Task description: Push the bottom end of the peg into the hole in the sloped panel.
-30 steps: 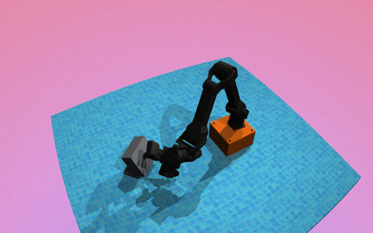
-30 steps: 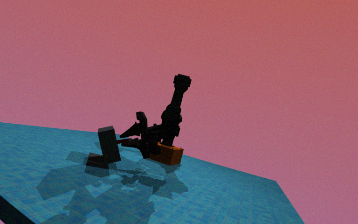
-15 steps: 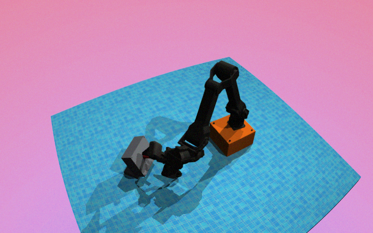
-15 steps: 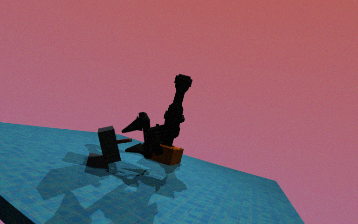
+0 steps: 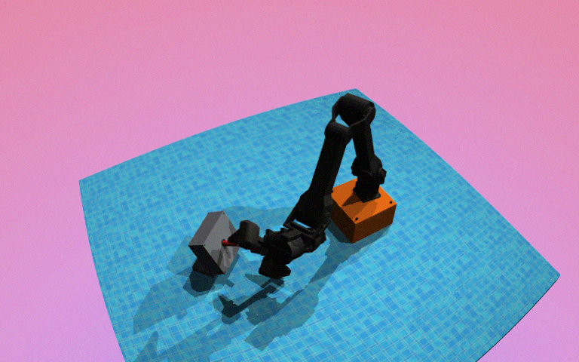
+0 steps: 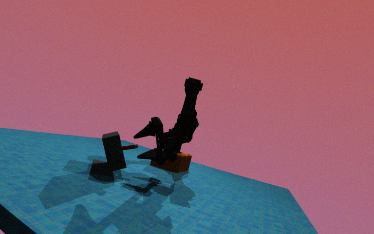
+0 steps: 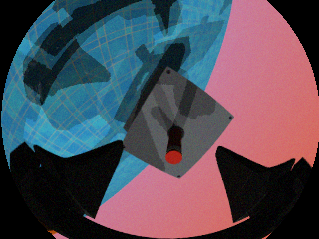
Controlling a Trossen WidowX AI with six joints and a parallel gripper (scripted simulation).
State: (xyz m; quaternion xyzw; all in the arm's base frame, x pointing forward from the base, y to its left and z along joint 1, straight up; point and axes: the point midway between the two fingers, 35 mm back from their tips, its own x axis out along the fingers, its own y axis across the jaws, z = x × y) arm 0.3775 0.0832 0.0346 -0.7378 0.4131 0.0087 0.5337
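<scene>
My gripper tip is now 10 mm short of the red round peg and 10 mm to the left of it. From my gripper tip the other things lie so: grey sloped panel: 50 mm ahead, 50 mm to the right, 20 mm below.
</scene>
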